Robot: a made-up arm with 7 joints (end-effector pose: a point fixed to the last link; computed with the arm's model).
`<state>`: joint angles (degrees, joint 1 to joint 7).
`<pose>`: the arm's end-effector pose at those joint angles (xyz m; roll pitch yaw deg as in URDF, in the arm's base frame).
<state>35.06 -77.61 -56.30 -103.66 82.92 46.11 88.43</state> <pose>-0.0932 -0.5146 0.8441 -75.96 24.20 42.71</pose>
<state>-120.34 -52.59 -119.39 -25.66 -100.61 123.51 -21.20</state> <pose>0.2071 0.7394 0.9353 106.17 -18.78 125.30</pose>
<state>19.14 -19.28 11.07 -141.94 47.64 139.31 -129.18</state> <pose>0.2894 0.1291 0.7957 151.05 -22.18 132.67</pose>
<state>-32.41 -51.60 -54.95 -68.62 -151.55 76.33 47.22</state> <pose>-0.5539 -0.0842 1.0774 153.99 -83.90 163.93</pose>
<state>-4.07 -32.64 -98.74 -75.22 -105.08 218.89 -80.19</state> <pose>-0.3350 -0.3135 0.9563 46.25 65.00 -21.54</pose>
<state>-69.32 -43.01 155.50 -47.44 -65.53 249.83 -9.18</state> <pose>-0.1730 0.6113 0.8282 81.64 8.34 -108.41</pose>
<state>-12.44 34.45 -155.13 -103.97 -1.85 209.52 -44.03</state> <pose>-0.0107 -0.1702 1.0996 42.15 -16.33 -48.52</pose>
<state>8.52 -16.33 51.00 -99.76 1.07 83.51 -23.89</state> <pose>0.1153 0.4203 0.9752 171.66 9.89 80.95</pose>
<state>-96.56 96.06 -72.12 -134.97 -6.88 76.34 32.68</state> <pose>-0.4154 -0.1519 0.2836 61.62 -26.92 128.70</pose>
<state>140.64 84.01 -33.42 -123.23 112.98 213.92 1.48</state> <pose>-0.1419 0.4344 0.2297 159.15 -73.71 32.85</pose>
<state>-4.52 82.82 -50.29 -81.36 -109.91 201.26 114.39</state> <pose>0.5886 -0.2767 0.2044 149.95 -9.47 -6.43</pose>
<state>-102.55 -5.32 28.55 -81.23 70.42 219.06 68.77</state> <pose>0.0375 -0.2824 1.0848 -47.88 52.11 -167.80</pose>
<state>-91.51 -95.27 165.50 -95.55 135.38 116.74 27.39</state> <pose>0.1664 0.4373 -0.0901 157.91 40.79 -81.04</pose>
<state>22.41 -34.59 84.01 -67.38 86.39 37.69 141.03</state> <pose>-0.5546 0.2253 0.9922 133.40 13.98 5.68</pose>
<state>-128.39 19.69 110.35 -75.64 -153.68 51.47 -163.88</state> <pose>0.2593 -0.3569 1.1456 -57.47 56.93 130.22</pose>
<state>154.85 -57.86 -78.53 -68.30 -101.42 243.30 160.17</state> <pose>0.5604 0.0358 0.8549 -34.54 -10.87 18.95</pose>
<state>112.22 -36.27 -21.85 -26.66 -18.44 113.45 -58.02</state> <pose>0.2047 -0.3696 1.2663 54.28 -42.10 -175.97</pose>
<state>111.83 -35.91 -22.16 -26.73 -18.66 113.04 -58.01</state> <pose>0.2012 -0.3648 1.2693 55.49 -42.32 -177.51</pose>
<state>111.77 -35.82 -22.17 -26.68 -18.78 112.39 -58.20</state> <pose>0.2007 -0.3632 1.2703 56.48 -42.35 -178.29</pose>
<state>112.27 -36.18 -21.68 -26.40 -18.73 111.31 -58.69</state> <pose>0.2051 -0.3671 1.2679 57.10 -42.10 -177.75</pose>
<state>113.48 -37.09 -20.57 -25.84 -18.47 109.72 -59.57</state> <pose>0.2160 -0.3771 1.2611 57.25 -41.47 -175.58</pose>
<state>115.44 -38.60 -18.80 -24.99 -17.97 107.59 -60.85</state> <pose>0.2349 -0.3932 1.2491 56.88 -40.35 -171.66</pose>
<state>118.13 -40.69 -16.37 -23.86 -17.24 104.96 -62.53</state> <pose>0.2629 -0.4136 1.2308 56.05 -38.58 -166.14</pose>
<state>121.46 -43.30 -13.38 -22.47 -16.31 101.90 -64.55</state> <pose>0.3010 -0.4358 1.2056 54.85 -36.05 -159.37</pose>
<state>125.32 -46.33 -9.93 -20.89 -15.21 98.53 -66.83</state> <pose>0.3489 -0.4561 1.1733 53.45 -32.68 -151.78</pose>
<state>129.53 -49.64 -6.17 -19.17 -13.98 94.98 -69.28</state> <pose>0.4048 -0.4709 1.1343 52.00 -28.48 -143.92</pose>
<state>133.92 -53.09 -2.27 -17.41 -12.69 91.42 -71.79</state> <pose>0.4659 -0.4773 1.0899 50.62 -23.60 -136.27</pose>
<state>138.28 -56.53 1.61 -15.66 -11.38 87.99 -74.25</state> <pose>0.5281 -0.4744 1.0419 49.33 -18.26 -129.22</pose>
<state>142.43 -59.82 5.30 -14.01 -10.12 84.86 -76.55</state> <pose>0.5873 -0.4628 0.9929 48.11 -12.81 -123.01</pose>
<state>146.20 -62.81 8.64 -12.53 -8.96 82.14 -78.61</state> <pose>0.6399 -0.4447 0.9461 46.96 -7.58 -117.83</pose>
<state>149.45 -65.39 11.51 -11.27 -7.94 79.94 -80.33</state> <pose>0.6836 -0.4234 0.9039 45.85 -2.92 -113.67</pose>
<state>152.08 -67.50 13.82 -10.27 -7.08 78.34 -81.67</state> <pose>0.7176 -0.4026 0.8685 44.77 0.96 -110.51</pose>
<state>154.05 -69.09 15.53 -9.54 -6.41 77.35 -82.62</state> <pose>0.7421 -0.3849 0.8411 43.74 3.90 -108.25</pose>
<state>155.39 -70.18 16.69 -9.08 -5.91 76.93 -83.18</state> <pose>0.7584 -0.3720 0.8220 42.82 5.92 -106.70</pose>
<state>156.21 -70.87 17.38 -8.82 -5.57 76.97 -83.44</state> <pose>0.7684 -0.3638 0.8097 41.97 7.14 -105.70</pose>
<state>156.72 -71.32 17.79 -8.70 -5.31 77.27 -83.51</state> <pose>0.7749 -0.3586 0.8016 41.20 7.89 -104.99</pose>
